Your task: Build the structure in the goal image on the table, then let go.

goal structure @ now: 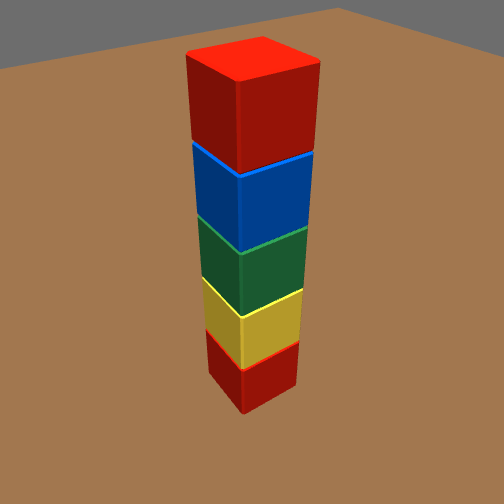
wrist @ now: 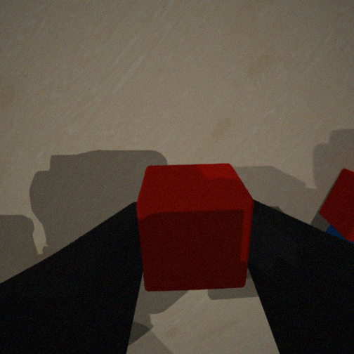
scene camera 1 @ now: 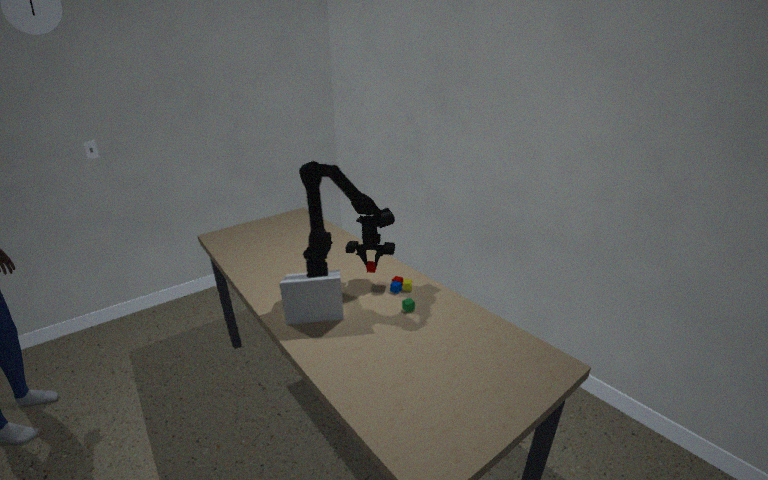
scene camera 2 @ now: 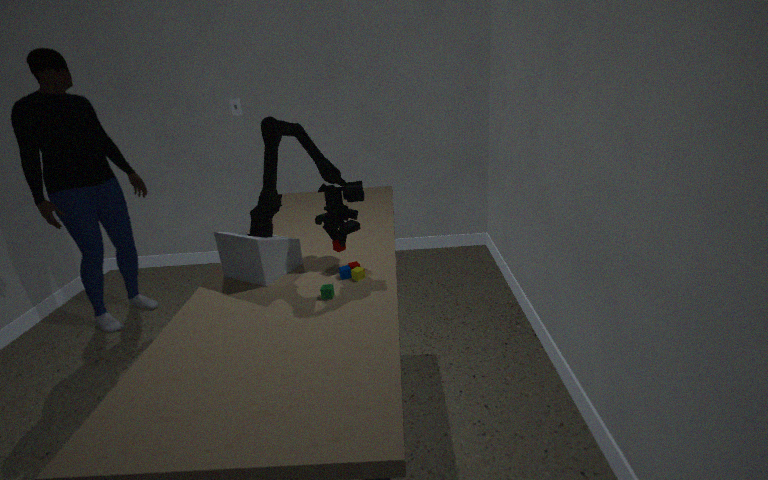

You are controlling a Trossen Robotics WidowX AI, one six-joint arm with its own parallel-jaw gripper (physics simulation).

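Frame: origin at the arm's base, x ahead, y left, z up, level; millimetres.
Seen in the pictures: gripper, fingertip midpoint: (scene camera 1: 371,266) (scene camera 2: 339,245); arm's base, link origin: (scene camera 1: 317,275) (scene camera 2: 260,236).
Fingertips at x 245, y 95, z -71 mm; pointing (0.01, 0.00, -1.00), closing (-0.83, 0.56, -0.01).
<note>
Pixels of each thing's top centre, then the offset from my fingertips to it. Level surfaces: height alone.
- held red cube, top centre: (scene camera 2: 338,241) (scene camera 1: 371,263) dy -3, dx -2, dz +19 mm
- second red cube, top centre: (scene camera 2: 353,264) (scene camera 1: 397,278) dy -84, dx +73, dz -29 mm
- blue cube, top centre: (scene camera 2: 344,267) (scene camera 1: 396,283) dy -115, dx +52, dz -29 mm
- yellow cube, top centre: (scene camera 2: 357,269) (scene camera 1: 407,281) dy -121, dx +97, dz -29 mm
- green cube, top centre: (scene camera 2: 326,286) (scene camera 1: 408,301) dy -246, dx +37, dz -29 mm
- wooden table, surface height: dz -61 mm
My gripper (scene camera 1: 370,264) (scene camera 2: 338,243) (wrist: 191,211) is shut on a red cube and holds it above the table. The held red cube (scene camera 1: 370,267) (scene camera 2: 339,246) (wrist: 192,245) is upright between the fingertips. A second red cube (scene camera 1: 397,279) (scene camera 2: 354,264) (wrist: 342,205), a blue cube (scene camera 1: 395,287) (scene camera 2: 344,272) (wrist: 338,233) and a yellow cube (scene camera 1: 407,285) (scene camera 2: 357,273) stand close together on the table, to the right of the gripper in the scene views. A green cube (scene camera 1: 408,305) (scene camera 2: 327,292) lies apart from them, nearer the scene cameras.
A white box-shaped block (scene camera 1: 313,300) (scene camera 2: 243,257) stands at the arm's base on the wooden table (scene camera 1: 407,384) (scene camera 2: 254,384). The table's long edge runs close beyond the yellow cube. A person (scene camera 2: 73,147) stands on the floor to the left of the table.
</note>
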